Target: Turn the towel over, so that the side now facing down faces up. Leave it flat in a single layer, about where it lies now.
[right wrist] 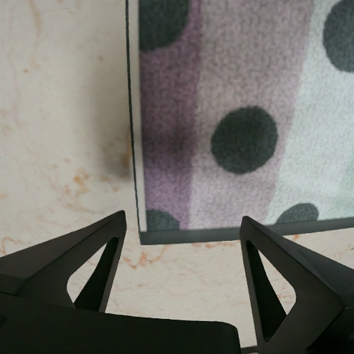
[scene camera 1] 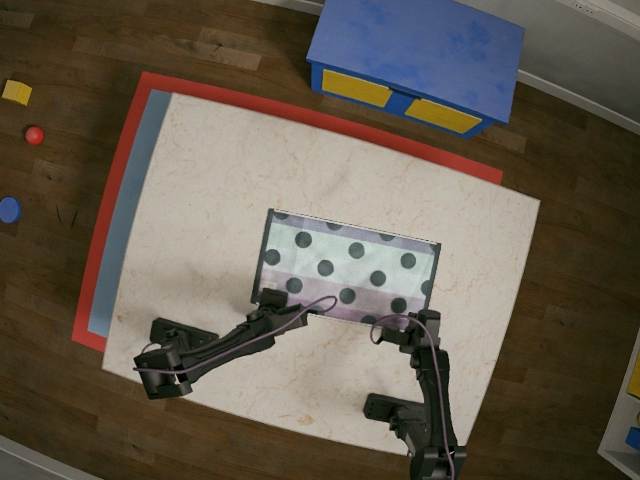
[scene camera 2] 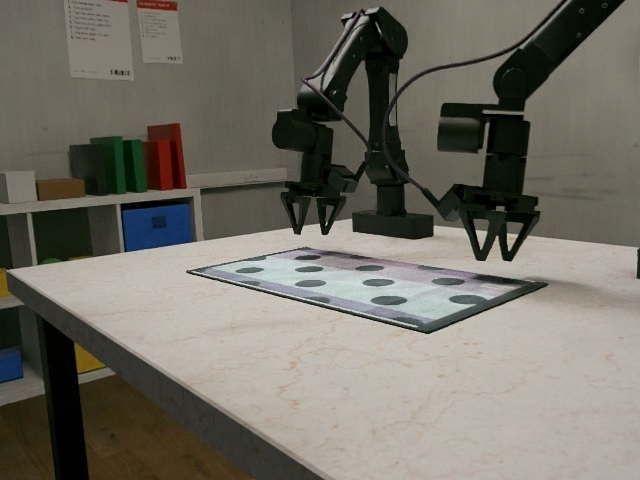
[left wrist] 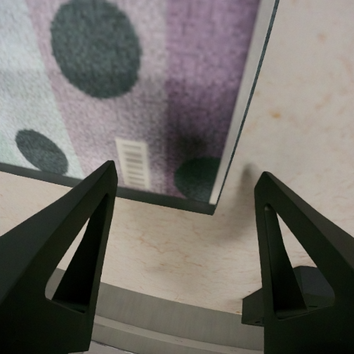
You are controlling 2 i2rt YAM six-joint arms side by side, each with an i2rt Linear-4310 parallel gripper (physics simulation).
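Note:
The towel (scene camera 1: 338, 281) (scene camera 2: 343, 290) (left wrist: 150, 90) (right wrist: 207, 100) lies flat with dark round dots on mint and purple stripes facing up. It has dark end borders and a small pale label (left wrist: 133, 162) near one corner. My left gripper (scene camera 2: 494, 258) (left wrist: 188, 174) is open and empty, above the towel's near left corner as scene camera 1 shows it. My right gripper (scene camera 2: 311, 232) (right wrist: 182, 221) is open and empty, above the near right corner in that view. Both grippers' fingertips are clear of the cloth. In scene camera 1 the fingertips are hidden under the wrists.
The towel rests on a pale marbled table (scene camera 1: 206, 180) (scene camera 2: 465, 387). Both arm bases stand on the table along its near side in scene camera 1. A blue cabinet (scene camera 1: 413, 46) stands on the floor beyond the table. A white shelf unit (scene camera 2: 197, 219) is behind it at the left in scene camera 2.

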